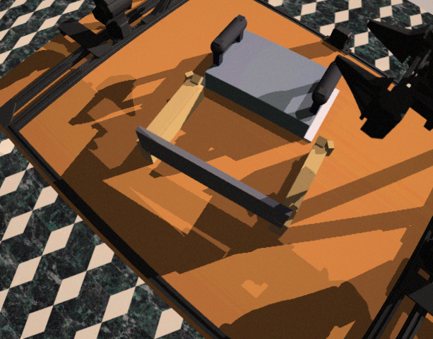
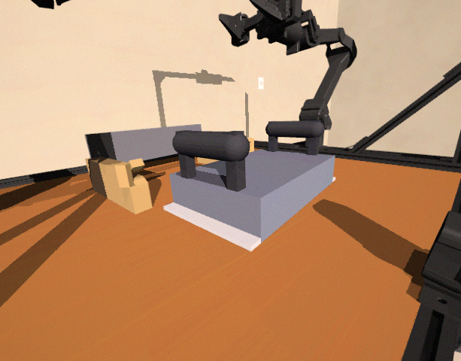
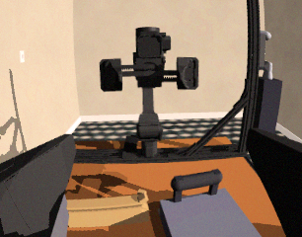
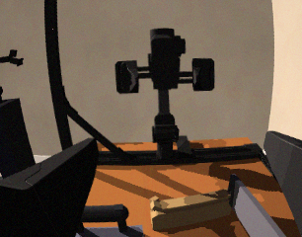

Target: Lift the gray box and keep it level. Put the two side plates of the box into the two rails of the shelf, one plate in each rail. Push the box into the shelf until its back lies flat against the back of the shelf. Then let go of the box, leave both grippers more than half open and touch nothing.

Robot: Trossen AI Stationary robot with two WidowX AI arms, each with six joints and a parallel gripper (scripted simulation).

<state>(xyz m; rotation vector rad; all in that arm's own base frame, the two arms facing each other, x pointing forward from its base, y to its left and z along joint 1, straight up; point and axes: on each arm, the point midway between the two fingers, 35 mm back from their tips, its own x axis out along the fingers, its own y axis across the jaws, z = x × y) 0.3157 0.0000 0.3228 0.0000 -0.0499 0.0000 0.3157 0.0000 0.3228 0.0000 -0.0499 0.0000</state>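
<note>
My right hand is 120 mm past the gray box, 90 mm to the right of it and 290 mm above it. The rest, counted from my right hand: dark back plate 180 mm ahead, 160 mm to the left, 260 mm below.
Now: the gray box 290 mm below my left hand, 190 mm to the right of it and 120 mm behind it. Also, from my left hand: dark back plate: 260 mm below, 180 mm ahead, 120 mm to the right.
</note>
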